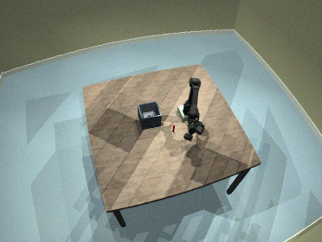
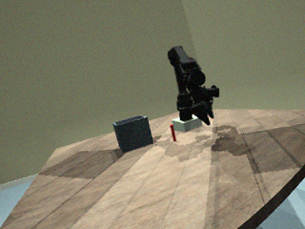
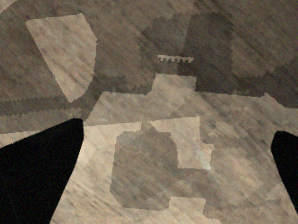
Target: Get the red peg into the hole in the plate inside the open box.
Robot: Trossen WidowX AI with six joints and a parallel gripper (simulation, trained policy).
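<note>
The red peg is 120 mm ahead of my gripper tip, 140 mm to the right of it and 30 mm below it. Round my gripper tip: pale plate 290 mm ahead, 290 mm to the right, 30 mm below.
</note>
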